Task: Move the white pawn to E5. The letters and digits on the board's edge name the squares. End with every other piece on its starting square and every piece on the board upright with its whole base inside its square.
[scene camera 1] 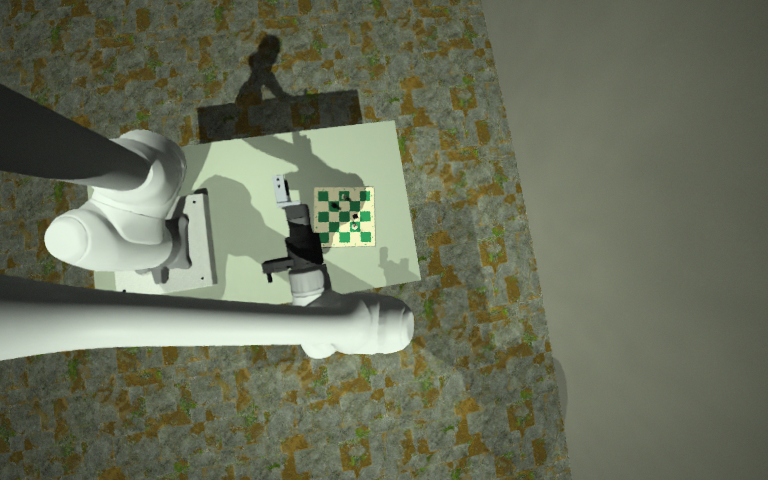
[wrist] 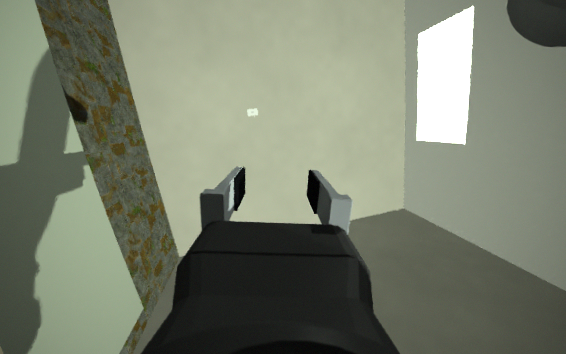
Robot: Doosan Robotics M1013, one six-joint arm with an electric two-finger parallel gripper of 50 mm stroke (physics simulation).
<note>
In view: my gripper [scene camera 1: 279, 178] and a chessboard [scene camera 1: 334, 225].
My gripper also shows in the wrist view [wrist: 276, 181].
</note>
